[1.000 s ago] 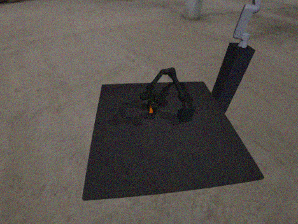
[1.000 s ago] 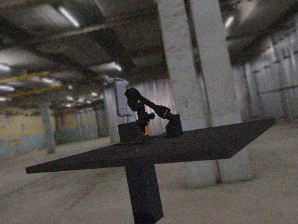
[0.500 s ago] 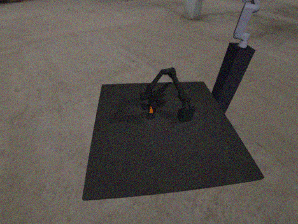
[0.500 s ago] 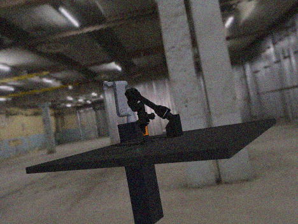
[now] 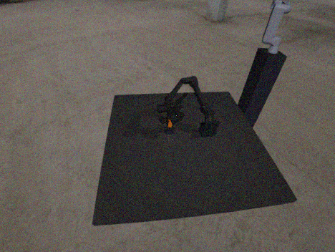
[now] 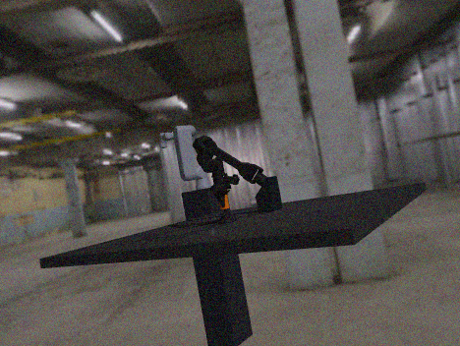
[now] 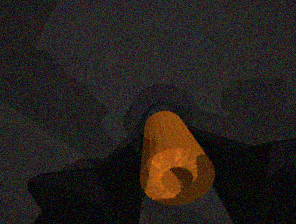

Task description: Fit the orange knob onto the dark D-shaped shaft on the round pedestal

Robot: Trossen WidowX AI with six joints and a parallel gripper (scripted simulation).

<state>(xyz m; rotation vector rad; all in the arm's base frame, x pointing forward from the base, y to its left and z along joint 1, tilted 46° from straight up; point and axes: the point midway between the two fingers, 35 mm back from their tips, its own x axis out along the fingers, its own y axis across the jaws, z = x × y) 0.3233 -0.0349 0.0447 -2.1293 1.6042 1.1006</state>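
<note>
Now: the orange knob 2 cm above my gripper tip. The rest, counted from my gripper tip: round dark pedestal: 4 cm below.
</note>
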